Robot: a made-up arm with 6 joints.
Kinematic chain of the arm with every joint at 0, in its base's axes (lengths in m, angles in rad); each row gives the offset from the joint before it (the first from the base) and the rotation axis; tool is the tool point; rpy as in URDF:
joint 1: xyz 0 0 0.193 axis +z
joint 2: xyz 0 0 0 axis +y
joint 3: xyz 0.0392 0 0.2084 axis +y
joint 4: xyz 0.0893 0 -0.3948 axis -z
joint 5: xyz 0 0 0 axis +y
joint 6: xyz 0.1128 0 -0.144 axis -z
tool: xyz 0 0 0 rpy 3.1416 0 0
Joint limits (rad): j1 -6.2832..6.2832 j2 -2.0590..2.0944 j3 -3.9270..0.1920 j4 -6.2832..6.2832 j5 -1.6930..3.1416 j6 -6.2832..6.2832
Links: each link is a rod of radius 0.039 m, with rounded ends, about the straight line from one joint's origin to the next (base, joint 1, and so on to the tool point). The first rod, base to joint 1, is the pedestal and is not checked.
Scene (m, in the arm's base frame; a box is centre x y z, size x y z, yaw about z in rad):
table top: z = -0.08
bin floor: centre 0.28 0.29 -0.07 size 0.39 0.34 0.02 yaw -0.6
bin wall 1: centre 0.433 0.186 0 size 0.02 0.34 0.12 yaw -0.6
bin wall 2: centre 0.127 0.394 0 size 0.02 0.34 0.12 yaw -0.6
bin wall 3: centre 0.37 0.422 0 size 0.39 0.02 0.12 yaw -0.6
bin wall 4: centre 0.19 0.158 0 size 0.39 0.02 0.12 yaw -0.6
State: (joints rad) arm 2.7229 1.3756 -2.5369 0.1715 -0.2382 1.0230
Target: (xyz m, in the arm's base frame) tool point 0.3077 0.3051 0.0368
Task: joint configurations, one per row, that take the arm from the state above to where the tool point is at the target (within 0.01 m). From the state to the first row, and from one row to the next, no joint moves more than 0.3 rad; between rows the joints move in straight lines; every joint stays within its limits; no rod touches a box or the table.
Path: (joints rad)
1: 2.4941 1.2098 -2.3745 0.1154 0.0375 1.0230
2: 2.2654 1.0439 -2.2120 0.0593 0.3132 1.0230
3: 2.0366 0.8781 -2.0496 0.0032 0.5888 1.0230
4: 1.8079 0.7122 -1.8872 -0.0529 0.8645 1.0230
5: 1.5791 0.5464 -1.7247 -0.1090 1.1402 1.0230
6: 1.3503 0.3805 -1.5623 -0.1651 1.4159 1.0230
7: 1.1216 0.2147 -1.3999 -0.2211 1.6916 1.0230
8: 0.8928 0.0488 -1.2374 -0.2772 1.9673 1.0230
9: 0.8880 0.2958 -1.2092 -0.2838 1.7901 1.0230

